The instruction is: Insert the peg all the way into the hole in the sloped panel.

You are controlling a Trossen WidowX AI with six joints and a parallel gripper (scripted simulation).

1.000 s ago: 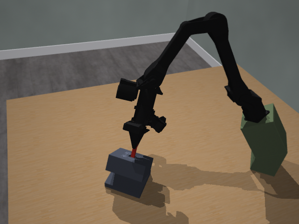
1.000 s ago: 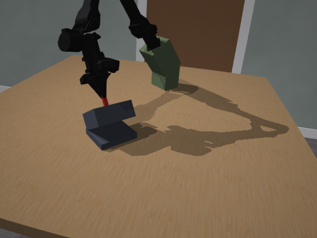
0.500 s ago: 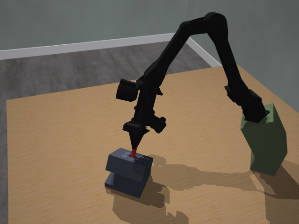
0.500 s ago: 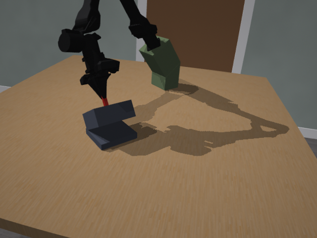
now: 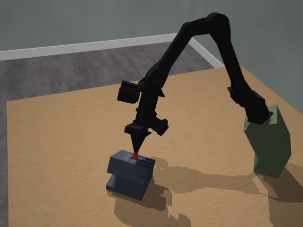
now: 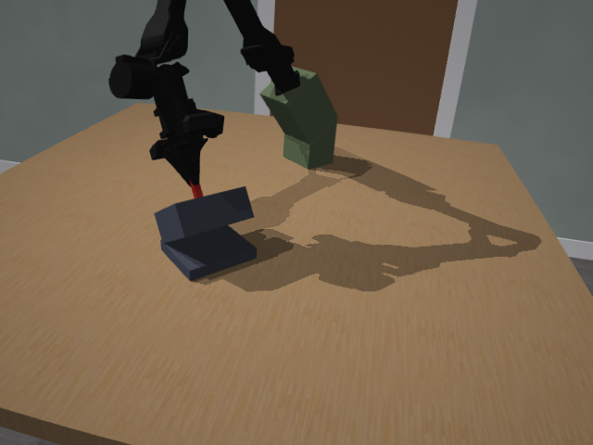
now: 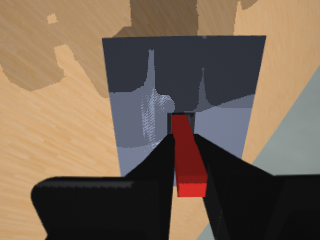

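The red peg is 1 cm ahead of my hand, 1 cm to the left of it and 3 cm below it. From my hand the other things lie so: dark base block 5 cm ahead, 3 cm to the left, 14 cm below.
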